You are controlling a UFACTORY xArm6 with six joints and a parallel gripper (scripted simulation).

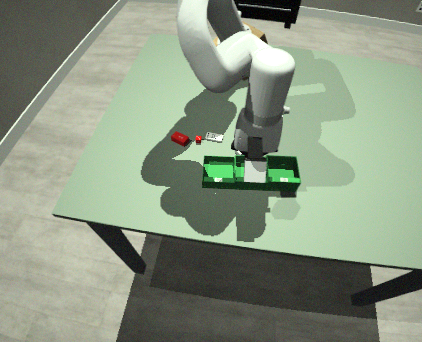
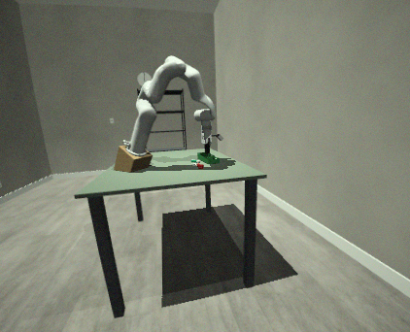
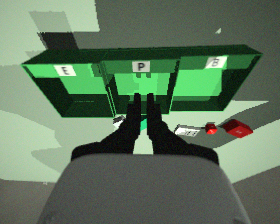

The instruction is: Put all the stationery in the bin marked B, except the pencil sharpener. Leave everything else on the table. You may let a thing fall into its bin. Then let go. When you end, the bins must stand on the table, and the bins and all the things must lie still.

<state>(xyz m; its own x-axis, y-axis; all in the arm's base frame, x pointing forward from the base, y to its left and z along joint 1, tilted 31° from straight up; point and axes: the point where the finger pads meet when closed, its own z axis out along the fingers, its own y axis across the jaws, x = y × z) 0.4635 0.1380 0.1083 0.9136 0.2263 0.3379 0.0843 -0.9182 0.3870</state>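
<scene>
My gripper is now 50 mm above the joined green bins. From my hand the other things lie so: grey-white piece 100 mm behind, 70 mm below, 40 mm to the left; then red die 160 mm to the right, 100 mm behind, 70 mm below; then white domino 120 mm behind, 110 mm to the right, 70 mm below.
</scene>
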